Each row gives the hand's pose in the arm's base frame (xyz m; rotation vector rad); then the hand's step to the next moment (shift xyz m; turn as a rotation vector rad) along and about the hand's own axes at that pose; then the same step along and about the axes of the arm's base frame.
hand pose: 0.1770 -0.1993 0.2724 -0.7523 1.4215 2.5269
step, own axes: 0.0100 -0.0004 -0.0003 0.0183 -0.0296 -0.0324
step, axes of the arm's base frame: -0.0084 -0.0012 -0.0053 0.0063 -0.0131 -0.0453
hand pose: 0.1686 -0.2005 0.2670 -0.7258 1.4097 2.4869
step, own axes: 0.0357 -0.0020 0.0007 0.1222 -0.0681 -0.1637
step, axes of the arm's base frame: -0.0302 -0.0009 -0.0191 -0.0261 -0.1112 -0.1825
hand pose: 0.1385 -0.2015 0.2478 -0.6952 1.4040 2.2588
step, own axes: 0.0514 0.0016 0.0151 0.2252 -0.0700 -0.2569
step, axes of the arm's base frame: -0.0452 0.0164 -0.0238 -0.0884 -0.1879 -0.2802
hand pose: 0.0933 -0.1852 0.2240 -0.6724 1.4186 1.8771
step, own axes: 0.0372 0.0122 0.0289 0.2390 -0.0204 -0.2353
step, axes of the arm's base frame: -0.0331 0.0335 -0.0124 -0.1356 -0.1728 -0.2543
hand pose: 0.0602 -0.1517 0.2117 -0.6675 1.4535 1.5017
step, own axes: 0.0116 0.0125 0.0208 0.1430 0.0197 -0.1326
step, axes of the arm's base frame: -0.0117 0.0242 -0.0009 -0.1073 -0.0919 -0.1358
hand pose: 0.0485 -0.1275 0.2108 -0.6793 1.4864 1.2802
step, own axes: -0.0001 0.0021 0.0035 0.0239 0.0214 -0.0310
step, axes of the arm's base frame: -0.0007 0.0039 0.0011 -0.0369 -0.0187 -0.0167
